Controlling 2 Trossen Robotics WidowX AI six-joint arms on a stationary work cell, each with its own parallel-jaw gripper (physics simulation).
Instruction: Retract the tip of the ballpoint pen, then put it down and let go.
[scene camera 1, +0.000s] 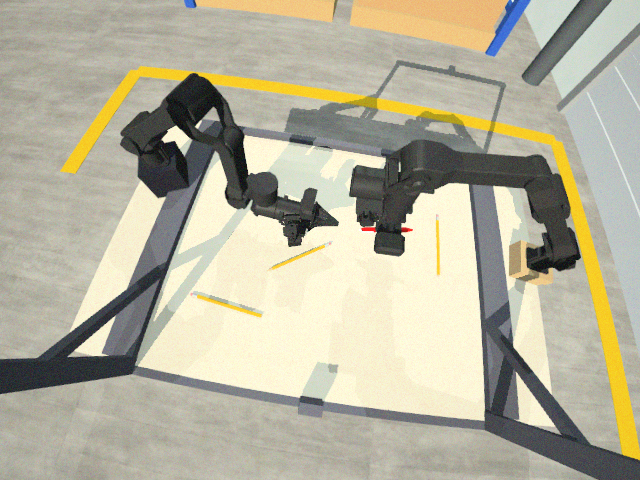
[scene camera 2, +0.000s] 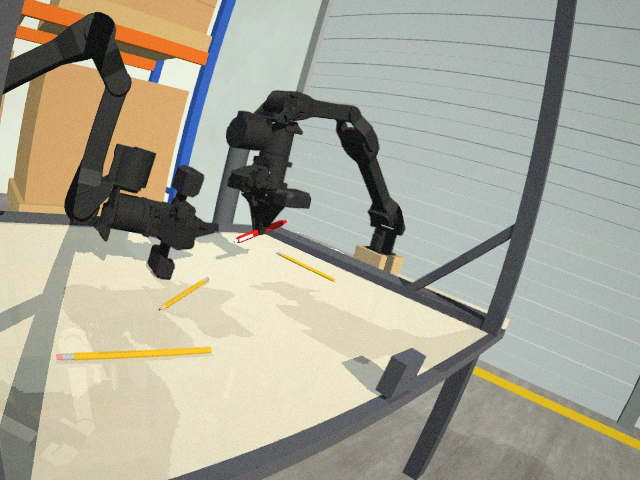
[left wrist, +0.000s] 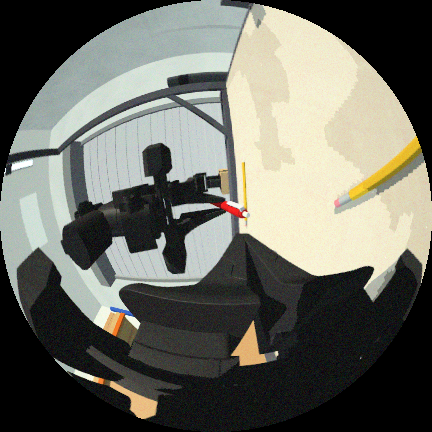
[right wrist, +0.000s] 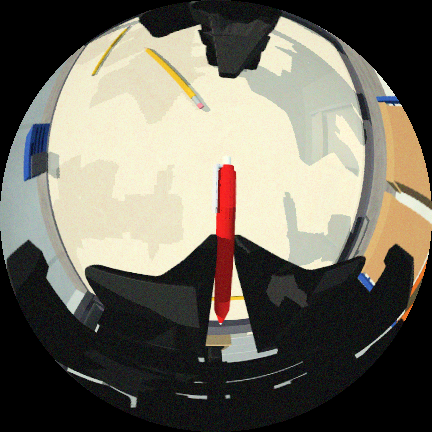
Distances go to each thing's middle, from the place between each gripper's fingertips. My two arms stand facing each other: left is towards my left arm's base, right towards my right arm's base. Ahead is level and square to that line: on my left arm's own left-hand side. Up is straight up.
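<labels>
Left hand 120 mm to the left of the red ballpoint pen (right wrist: 223, 198), 10 mm short of it. Wooden block (scene camera 1: 518, 269), from my left hand: 60 mm ahead, 570 mm to the right, 60 mm below.
Red ballpoint pen 10 mm to the right of my right hand, 10 mm above it. Wooden block, from my right hand: 40 mm ahead, 460 mm to the right, 60 mm below.
</labels>
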